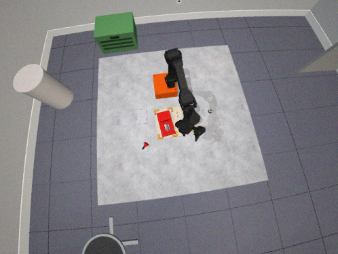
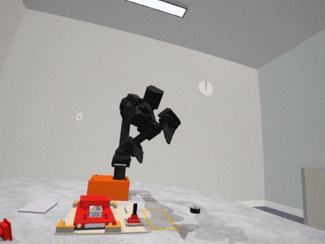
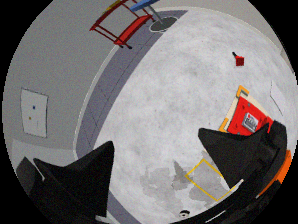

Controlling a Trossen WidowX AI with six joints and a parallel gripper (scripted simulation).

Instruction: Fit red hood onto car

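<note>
The red hood is 24 cm behind my gripper tip, 17 cm below it and 13 cm to the right of it. The rest, counted from my gripper tip: grey engine block 19 cm below, 14 cm behind, 12 cm to the right.
</note>
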